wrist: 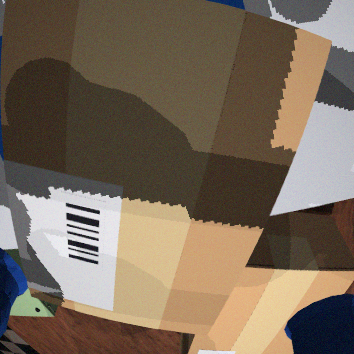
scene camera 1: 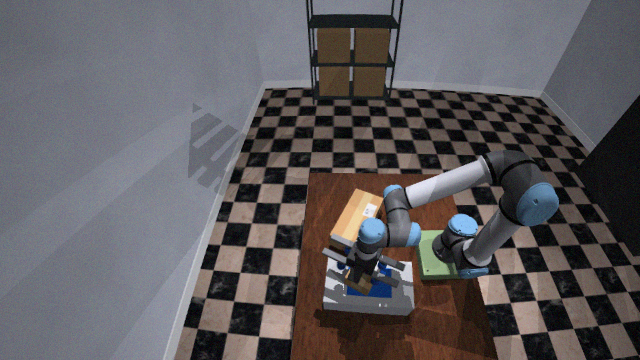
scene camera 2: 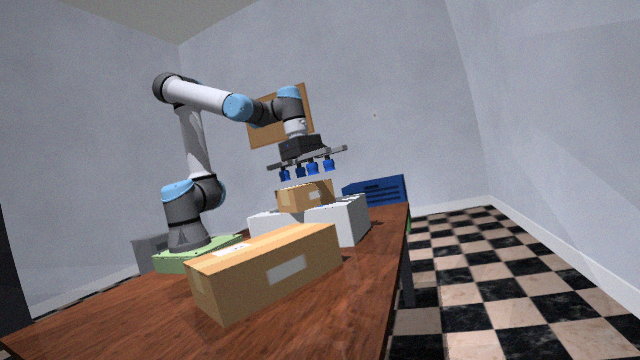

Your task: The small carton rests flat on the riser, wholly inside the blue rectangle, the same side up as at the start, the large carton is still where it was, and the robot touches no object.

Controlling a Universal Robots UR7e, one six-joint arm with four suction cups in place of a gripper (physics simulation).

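Frame: origin at the arm's base, x ahead, y down, z left, level; metres.
Seen in the pictures: hand, its tool point: (wrist: 163, 242) (scene camera 2: 307, 175); arm's base, origin of its link: (scene camera 1: 447, 248) (scene camera 2: 190, 246).
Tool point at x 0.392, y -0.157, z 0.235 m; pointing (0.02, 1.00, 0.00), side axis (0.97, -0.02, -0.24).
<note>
Pixels of each thing's top centre, then the offset from my tool point to it.
- small carton, centre of its top: (wrist: 125, 215) (scene camera 2: 302, 184) (scene camera 1: 366, 267) dx -0.018, dy +0.024, dz -0.008 m
- white riser, centre of its top: (wrist: 100, 102) (scene camera 2: 305, 205) (scene camera 1: 369, 281) dx -0.045, dy +0.098, dz +0.019 m
- blue rectangle, centre of its top: (wrist: 100, 102) (scene camera 1: 369, 281) dx -0.045, dy +0.098, dz +0.019 m
- large carton, centre of its top: (wrist: 249, 346) (scene camera 2: 261, 243) (scene camera 1: 358, 215) dx +0.058, dy +0.118, dz -0.306 m
The small carton (scene camera 1: 361, 287) (scene camera 2: 302, 197) (wrist: 150, 125) lies flat on the white riser (scene camera 1: 370, 306) (scene camera 2: 359, 220) (wrist: 312, 160), its barcode label facing up. Part of the blue rectangle (scene camera 1: 382, 290) (wrist: 227, 4) shows beside it. The arm hides part of the carton's outline, so I cannot tell whether it is wholly inside. In the wrist view, white riser shows directly beside its right edge. My gripper (scene camera 1: 362, 270) (scene camera 2: 306, 170) is open, its blue cups above the carton with a visible gap. The large carton (scene camera 1: 350, 220) (scene camera 2: 270, 270) (wrist: 265, 310) rests on the table beside the riser.
The arm stands on a green base (scene camera 1: 432, 255) (scene camera 2: 170, 264) at the table's side. A blue crate (scene camera 2: 382, 192) is beyond the riser. A grey box (scene camera 2: 145, 255) is behind the base. A shelf rack (scene camera 1: 352, 21) with cartons stands by the far wall.
</note>
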